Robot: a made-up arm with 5 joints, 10 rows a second.
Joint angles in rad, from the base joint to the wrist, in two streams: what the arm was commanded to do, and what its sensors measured. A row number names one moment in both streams.
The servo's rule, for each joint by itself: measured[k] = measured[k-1] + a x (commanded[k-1-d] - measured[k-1]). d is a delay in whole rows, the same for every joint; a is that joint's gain. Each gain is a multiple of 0.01, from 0.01 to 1. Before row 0 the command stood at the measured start. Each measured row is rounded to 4 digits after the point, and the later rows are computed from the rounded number. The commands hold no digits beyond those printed.
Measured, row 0:
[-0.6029 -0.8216 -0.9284 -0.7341 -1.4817]
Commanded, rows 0 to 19:
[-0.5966 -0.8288 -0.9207 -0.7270 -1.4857]
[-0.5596 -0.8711 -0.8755 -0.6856 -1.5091]
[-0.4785 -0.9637 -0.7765 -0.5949 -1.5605]
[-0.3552 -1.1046 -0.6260 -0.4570 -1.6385]
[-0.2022 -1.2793 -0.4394 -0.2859 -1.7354]
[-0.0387 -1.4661 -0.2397 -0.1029 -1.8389]
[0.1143 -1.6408 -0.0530 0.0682 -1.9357]
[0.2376 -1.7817 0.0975 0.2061 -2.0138]
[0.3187 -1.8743 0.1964 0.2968 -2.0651]
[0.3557 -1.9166 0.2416 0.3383 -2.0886]
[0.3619 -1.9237 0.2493 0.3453 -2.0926]
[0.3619 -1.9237 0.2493 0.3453 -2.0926]
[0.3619 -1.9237 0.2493 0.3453 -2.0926]
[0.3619 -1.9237 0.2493 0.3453 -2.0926]
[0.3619 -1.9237 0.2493 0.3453 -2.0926]
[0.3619 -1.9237 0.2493 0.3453 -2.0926]
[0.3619 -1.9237 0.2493 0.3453 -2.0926]
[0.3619 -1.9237 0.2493 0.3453 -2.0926]
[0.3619 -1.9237 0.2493 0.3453 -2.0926]
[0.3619 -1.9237 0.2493 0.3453 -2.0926]
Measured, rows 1 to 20:
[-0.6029 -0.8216 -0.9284 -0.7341 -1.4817]
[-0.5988 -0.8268 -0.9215 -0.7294 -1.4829]
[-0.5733 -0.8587 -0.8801 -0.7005 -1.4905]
[-0.5117 -0.9343 -0.7869 -0.6308 -1.5108]
[-0.4100 -1.0569 -0.6421 -0.5161 -1.5478]
[-0.2749 -1.2170 -0.4597 -0.3642 -1.6022]
[-0.1214 -1.3964 -0.2617 -0.1917 -1.6708]
[0.0318 -1.5724 -0.0739 -0.0202 -1.7476]
[0.1656 -1.7231 0.0804 0.1292 -1.8248]
[0.2651 -1.8320 0.1848 0.2398 -1.8945]
[0.3240 -1.8929 0.2359 0.3048 -1.9508]
[0.3486 -1.9151 0.2480 0.3315 -1.9919]
[0.3572 -1.9213 0.2492 0.3406 -2.0211]
[0.3603 -1.9230 0.2493 0.3437 -2.0418]
[0.3613 -1.9235 0.2493 0.3448 -2.0565]
[0.3617 -1.9236 0.2493 0.3451 -2.0670]
[0.3618 -1.9237 0.2493 0.3452 -2.0744]
[0.3619 -1.9237 0.2493 0.3453 -2.0797]
[0.3619 -1.9237 0.2493 0.3453 -2.0834]
[0.3619 -1.9237 0.2493 0.3453 -2.0861]
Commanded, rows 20 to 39:
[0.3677 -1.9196 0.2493 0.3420 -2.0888]
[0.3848 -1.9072 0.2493 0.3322 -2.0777]
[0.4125 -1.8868 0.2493 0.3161 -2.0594]
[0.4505 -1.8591 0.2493 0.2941 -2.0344]
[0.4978 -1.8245 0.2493 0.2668 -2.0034]
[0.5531 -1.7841 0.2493 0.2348 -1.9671]
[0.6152 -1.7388 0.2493 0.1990 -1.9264]
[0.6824 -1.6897 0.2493 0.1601 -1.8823]
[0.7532 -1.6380 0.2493 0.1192 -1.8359]
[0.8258 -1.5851 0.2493 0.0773 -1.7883]
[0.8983 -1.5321 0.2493 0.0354 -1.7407]
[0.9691 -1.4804 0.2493 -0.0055 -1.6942]
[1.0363 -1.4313 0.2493 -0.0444 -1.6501]
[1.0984 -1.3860 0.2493 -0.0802 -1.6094]
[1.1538 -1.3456 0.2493 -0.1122 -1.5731]
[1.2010 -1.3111 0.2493 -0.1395 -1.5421]
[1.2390 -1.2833 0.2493 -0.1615 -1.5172]
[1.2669 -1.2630 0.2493 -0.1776 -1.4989]
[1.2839 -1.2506 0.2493 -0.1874 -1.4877]
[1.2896 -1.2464 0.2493 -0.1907 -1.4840]
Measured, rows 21 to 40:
[0.3619 -1.9237 0.2493 0.3453 -2.0880]
[0.3657 -1.9207 0.2493 0.3431 -2.0882]
[0.3781 -1.9110 0.2493 0.3359 -2.0852]
[0.4005 -1.8936 0.2493 0.3228 -2.0777]
[0.4330 -1.8688 0.2493 0.3039 -2.0651]
[0.4751 -1.8369 0.2493 0.2794 -2.0472]
[0.5258 -1.7989 0.2493 0.2500 -2.0240]
[0.5839 -1.7556 0.2493 0.2163 -1.9957]
[0.6479 -1.7082 0.2493 0.1792 -1.9628]
[0.7163 -1.6577 0.2493 0.1396 -1.9260]
[0.7875 -1.6054 0.2493 0.0985 -1.8861]
[0.8595 -1.5526 0.2493 0.0569 -1.8439]
[0.9307 -1.5006 0.2493 0.0157 -1.8005]
[0.9993 -1.4507 0.2493 -0.0240 -1.7569]
[1.0637 -1.4041 0.2493 -0.0611 -1.7141]
[1.1223 -1.3620 0.2493 -0.0948 -1.6732]
[1.1735 -1.3254 0.2493 -0.1243 -1.6352]
[1.2161 -1.2951 0.2493 -0.1489 -1.6010]
[1.2491 -1.2720 0.2493 -0.1678 -1.5714]
[1.2717 -1.2566 0.2493 -0.1807 -1.5471]

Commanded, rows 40 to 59:
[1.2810 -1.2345 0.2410 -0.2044 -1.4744]
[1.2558 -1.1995 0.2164 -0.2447 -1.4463]
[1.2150 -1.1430 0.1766 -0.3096 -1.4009]
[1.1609 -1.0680 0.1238 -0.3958 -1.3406]
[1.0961 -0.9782 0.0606 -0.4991 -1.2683]
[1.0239 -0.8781 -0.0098 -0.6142 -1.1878]
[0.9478 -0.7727 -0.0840 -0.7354 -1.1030]
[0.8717 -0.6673 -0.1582 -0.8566 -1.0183]
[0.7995 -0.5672 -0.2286 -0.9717 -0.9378]
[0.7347 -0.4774 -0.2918 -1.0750 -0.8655]
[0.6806 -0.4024 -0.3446 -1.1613 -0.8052]
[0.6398 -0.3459 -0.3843 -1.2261 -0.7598]
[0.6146 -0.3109 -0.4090 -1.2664 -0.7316]
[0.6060 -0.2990 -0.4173 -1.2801 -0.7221]
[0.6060 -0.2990 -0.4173 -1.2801 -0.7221]
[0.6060 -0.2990 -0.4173 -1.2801 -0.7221]
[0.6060 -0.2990 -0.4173 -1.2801 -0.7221]
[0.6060 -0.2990 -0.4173 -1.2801 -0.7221]
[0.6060 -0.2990 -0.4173 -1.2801 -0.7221]
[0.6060 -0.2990 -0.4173 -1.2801 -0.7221]
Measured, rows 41 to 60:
[1.2833 -1.2493 0.2493 -0.1873 -1.5288]
[1.2818 -1.2386 0.2418 -0.1986 -1.5130]
[1.2649 -1.2104 0.2189 -0.2290 -1.4937]
[1.2325 -1.1619 0.1808 -0.2822 -1.4668]
[1.1860 -1.0943 0.1295 -0.3572 -1.4302]
[1.1276 -1.0107 0.0675 -0.4509 -1.3832]
[1.0602 -0.9152 -0.0021 -0.5587 -1.3265]
[0.9871 -0.8126 -0.0758 -0.6753 -1.2617]
[0.9121 -0.7080 -0.1500 -0.7950 -1.1911]
[0.8389 -0.6066 -0.2207 -0.9116 -1.1176]
[0.7712 -0.5136 -0.2847 -1.0194 -1.0445]
[0.7123 -0.4335 -0.3386 -1.1131 -0.9751]
[0.6652 -0.3704 -0.3797 -1.1877 -0.9127]
[0.6323 -0.3276 -0.4061 -1.2396 -0.8602]
[0.6152 -0.3070 -0.4162 -1.2663 -0.8202]
[0.6092 -0.3012 -0.4172 -1.2754 -0.7918]
[0.6071 -0.2996 -0.4173 -1.2785 -0.7716]
[0.6064 -0.2992 -0.4173 -1.2796 -0.7572]
[0.6061 -0.2991 -0.4173 -1.2799 -0.7470]
[0.6060 -0.2990 -0.4173 -1.2800 -0.7398]

